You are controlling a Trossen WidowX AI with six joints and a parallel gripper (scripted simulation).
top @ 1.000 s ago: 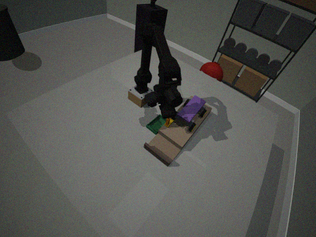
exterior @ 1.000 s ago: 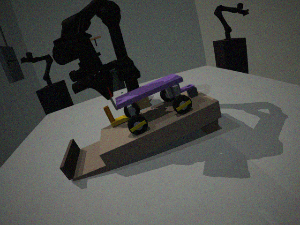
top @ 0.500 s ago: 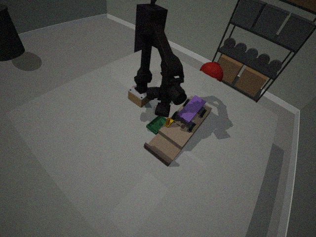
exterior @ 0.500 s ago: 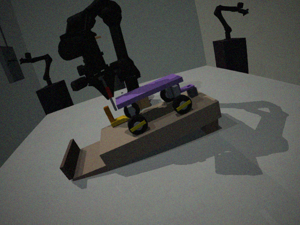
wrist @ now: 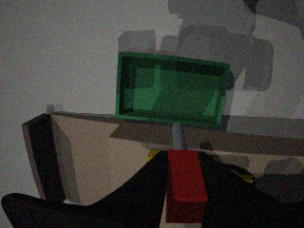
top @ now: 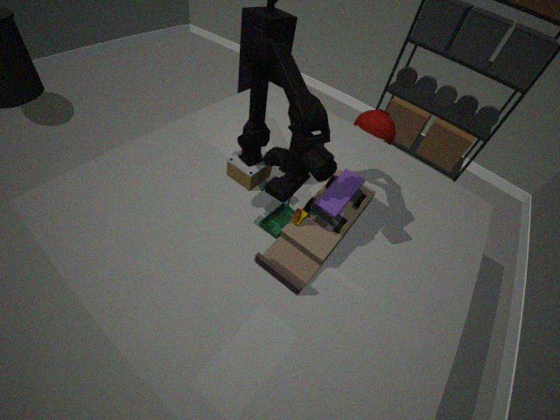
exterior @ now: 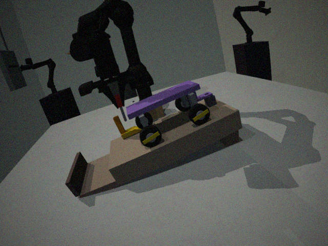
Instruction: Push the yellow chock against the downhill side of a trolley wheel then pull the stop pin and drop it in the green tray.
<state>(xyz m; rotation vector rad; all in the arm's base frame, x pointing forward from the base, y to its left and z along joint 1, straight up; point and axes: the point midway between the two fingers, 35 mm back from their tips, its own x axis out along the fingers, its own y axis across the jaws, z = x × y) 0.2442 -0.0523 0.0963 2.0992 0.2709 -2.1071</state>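
Now: gripper tip 10 mm past the green tray and 140 mm above it. Round my gripper tip: red-headed stop pin right at my gripper tip; then trolley 80 mm ahead, 130 mm to the left, 20 mm below; then yellow chock 50 mm ahead, 20 mm to the left, 50 mm below.
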